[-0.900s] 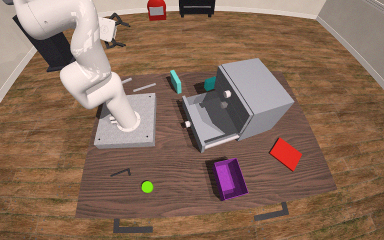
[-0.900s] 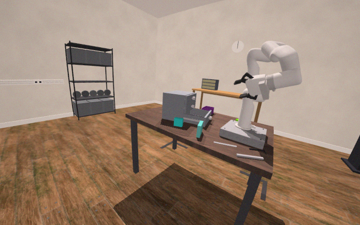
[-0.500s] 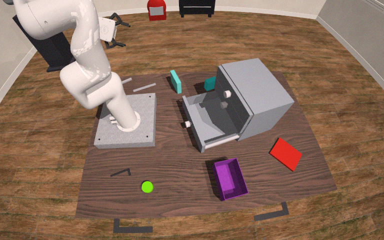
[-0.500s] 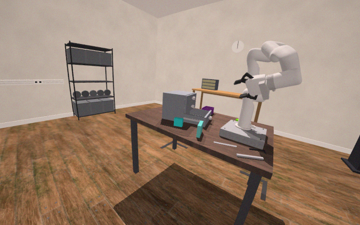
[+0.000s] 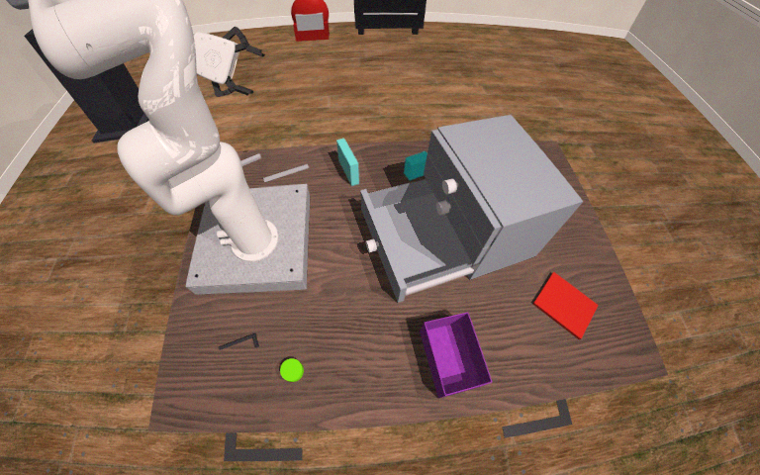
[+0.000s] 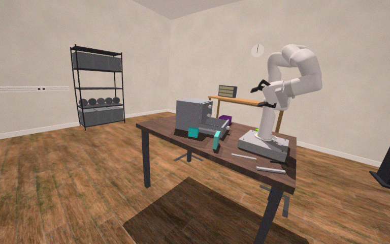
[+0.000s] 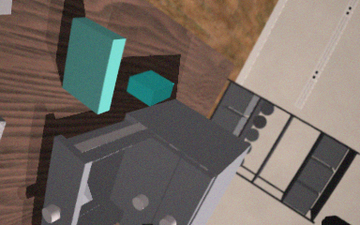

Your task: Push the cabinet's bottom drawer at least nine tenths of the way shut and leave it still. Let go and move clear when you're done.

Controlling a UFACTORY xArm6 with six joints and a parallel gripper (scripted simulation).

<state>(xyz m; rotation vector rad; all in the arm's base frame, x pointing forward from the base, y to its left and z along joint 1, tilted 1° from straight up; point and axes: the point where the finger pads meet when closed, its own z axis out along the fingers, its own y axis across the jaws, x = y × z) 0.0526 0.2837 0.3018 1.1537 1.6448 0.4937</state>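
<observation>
The bottom drawer is 38 cm ahead of my hand, 29 cm to the right of it and 33 cm below it. Round my hand: purple bin 41 cm ahead, 61 cm to the right, 34 cm below; then teal cube 43 cm ahead, 4 cm to the right, 33 cm below; then red flat block 76 cm ahead, 53 cm to the right, 35 cm below.
</observation>
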